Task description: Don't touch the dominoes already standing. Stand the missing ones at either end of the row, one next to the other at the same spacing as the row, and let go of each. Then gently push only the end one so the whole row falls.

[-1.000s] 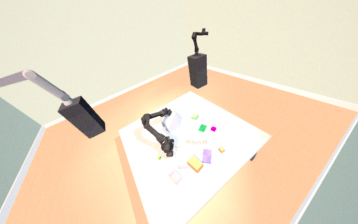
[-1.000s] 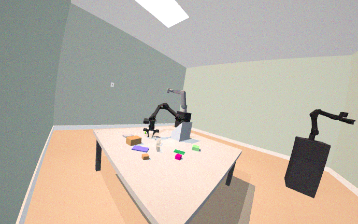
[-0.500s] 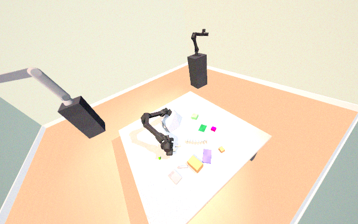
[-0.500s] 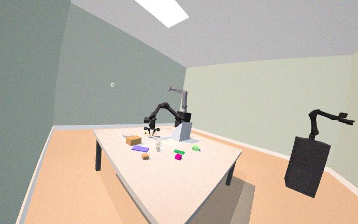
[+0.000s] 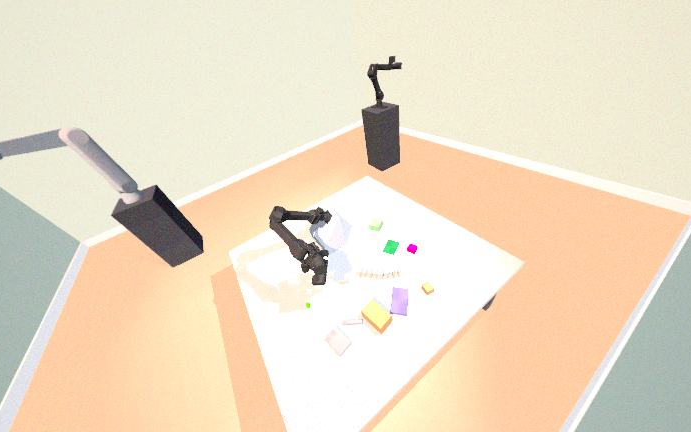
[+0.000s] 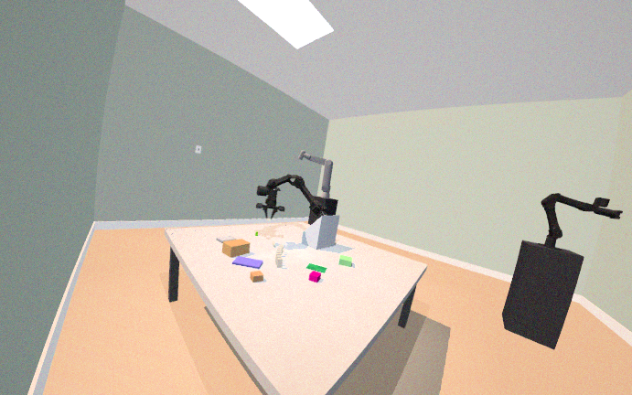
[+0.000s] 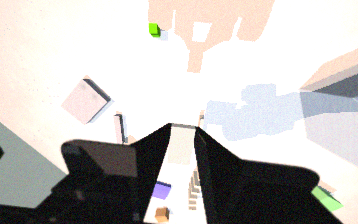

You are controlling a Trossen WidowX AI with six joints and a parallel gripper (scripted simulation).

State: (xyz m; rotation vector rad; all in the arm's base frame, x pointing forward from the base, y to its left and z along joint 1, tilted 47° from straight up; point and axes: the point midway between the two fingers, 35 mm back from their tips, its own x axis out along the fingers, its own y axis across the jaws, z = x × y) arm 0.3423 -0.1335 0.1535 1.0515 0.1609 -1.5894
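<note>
Now: gripper tip 14 cm to the left of the tiny green cube and 14 cm above it. Round my gripper tip: orange cube: 29 cm ahead, 41 cm to the left, 14 cm below; then green tile: 4 cm behind, 45 cm to the left, 15 cm below; then purple slab: 25 cm ahead, 26 cm to the left, 15 cm below.
</note>
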